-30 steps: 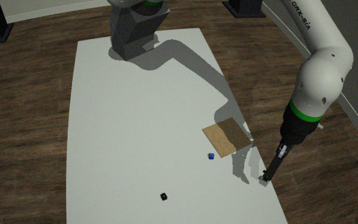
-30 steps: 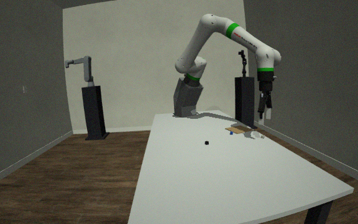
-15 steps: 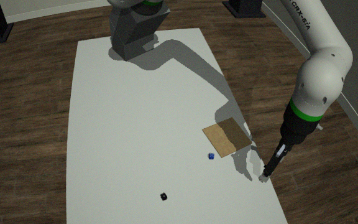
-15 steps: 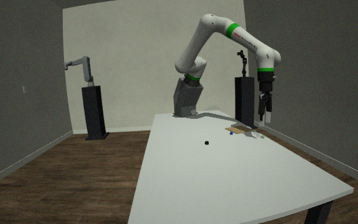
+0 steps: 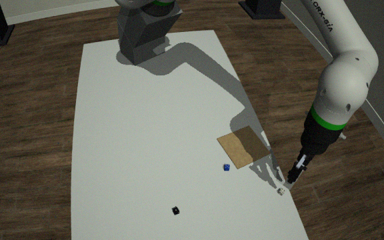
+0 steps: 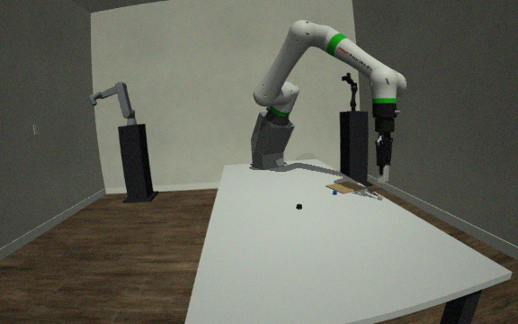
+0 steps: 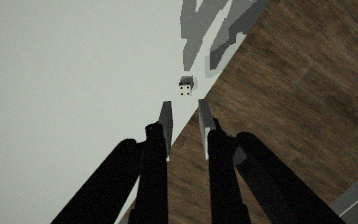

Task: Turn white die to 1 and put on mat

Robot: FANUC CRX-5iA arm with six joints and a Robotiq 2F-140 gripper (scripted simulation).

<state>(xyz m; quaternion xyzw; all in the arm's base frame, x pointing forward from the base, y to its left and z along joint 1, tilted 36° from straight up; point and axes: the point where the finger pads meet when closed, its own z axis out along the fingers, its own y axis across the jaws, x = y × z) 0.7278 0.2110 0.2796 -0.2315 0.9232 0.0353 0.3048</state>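
Right now the white die is 10 mm behind my hand and 100 mm below it. From my hand the other things lie so: blue die 140 mm behind, 150 mm to the right, 100 mm below; black die 30 mm behind, 340 mm to the right, 100 mm below; brown mat 220 mm behind, 60 mm to the right, 110 mm below.
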